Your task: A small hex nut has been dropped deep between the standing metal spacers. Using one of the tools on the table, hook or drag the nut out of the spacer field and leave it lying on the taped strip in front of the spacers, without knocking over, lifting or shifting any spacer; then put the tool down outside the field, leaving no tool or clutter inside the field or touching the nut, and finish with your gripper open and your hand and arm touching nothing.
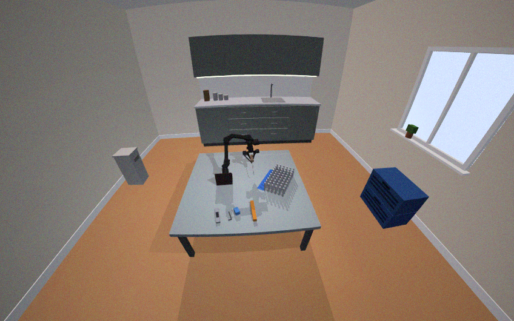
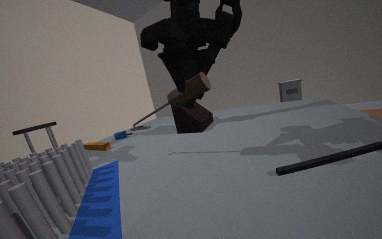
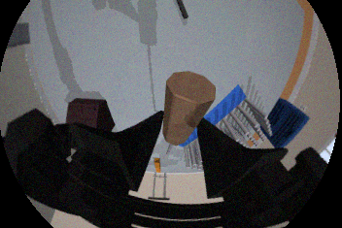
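My gripper tip is 15 cm short of the blue taped strip, 18 cm to the left of it and 17 cm above it. From my gripper tip the other things lie so: hex nut: 30 cm ahead, 24 cm to the right, 17 cm below; hook tool: 10 cm to the right, 3 cm below; orange block: 7 cm behind, 62 cm to the right, 16 cm below.
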